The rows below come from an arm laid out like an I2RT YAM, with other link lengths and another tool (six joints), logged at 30 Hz.
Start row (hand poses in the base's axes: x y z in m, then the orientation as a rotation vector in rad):
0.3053 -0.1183 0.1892 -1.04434 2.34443 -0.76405
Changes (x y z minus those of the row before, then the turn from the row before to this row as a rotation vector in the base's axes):
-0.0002 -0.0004 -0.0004 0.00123 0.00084 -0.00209
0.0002 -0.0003 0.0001 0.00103 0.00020 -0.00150
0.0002 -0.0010 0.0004 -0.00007 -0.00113 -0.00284
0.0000 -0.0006 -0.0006 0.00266 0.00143 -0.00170
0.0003 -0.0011 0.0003 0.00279 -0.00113 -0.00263
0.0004 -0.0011 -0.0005 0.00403 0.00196 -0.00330
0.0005 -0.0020 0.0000 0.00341 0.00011 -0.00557
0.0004 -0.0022 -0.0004 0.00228 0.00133 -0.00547
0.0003 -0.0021 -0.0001 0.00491 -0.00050 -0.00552
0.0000 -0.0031 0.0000 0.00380 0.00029 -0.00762
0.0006 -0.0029 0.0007 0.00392 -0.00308 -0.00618
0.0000 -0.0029 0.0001 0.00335 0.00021 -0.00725
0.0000 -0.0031 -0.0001 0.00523 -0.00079 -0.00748
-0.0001 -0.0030 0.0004 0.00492 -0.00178 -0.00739
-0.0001 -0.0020 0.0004 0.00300 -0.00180 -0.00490
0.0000 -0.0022 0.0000 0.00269 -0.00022 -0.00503
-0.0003 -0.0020 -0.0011 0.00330 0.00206 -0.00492
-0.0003 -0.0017 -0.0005 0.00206 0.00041 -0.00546
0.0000 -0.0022 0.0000 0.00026 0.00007 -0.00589
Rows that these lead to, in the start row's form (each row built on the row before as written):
0.3051 -0.1187 0.1888 -1.04205 2.34677 -0.76300
0.3053 -0.1190 0.1889 -1.04009 2.34813 -0.76220
0.3055 -0.1200 0.1893 -1.03630 2.34913 -0.76373
0.3055 -0.1206 0.1887 -1.03420 2.35190 -0.76054
0.3058 -0.1217 0.1890 -1.02945 2.35317 -0.75841
0.3062 -0.1228 0.1885 -1.02532 2.35768 -0.75391
0.3067 -0.1248 0.1885 -1.01781 2.36206 -0.75166
0.3071 -0.1270 0.1881 -1.01160 2.36722 -0.75036
0.3074 -0.1291 0.1880 -1.00314 2.37123 -0.74639
0.3074 -0.1322 0.1880 -0.99325 2.37712 -0.74431
0.3080 -0.1351 0.1887 -0.98290 2.37916 -0.74265
0.3080 -0.1380 0.1888 -0.97353 2.38461 -0.74103
0.3080 -0.1411 0.1887 -0.96253 2.38959 -0.73743
0.3079 -0.1441 0.1891 -0.95116 2.39357 -0.73448
0.3078 -0.1461 0.1895 -0.94336 2.39561 -0.73304
0.3078 -0.1483 0.1895 -0.93645 2.39903 -0.73156
0.3075 -0.1503 0.1884 -0.93074 2.40443 -0.72857
0.3072 -0.1520 0.1879 -0.92394 2.40854 -0.72783
0.3072 -0.1542 0.1879 -0.91716 2.41234 -0.72963

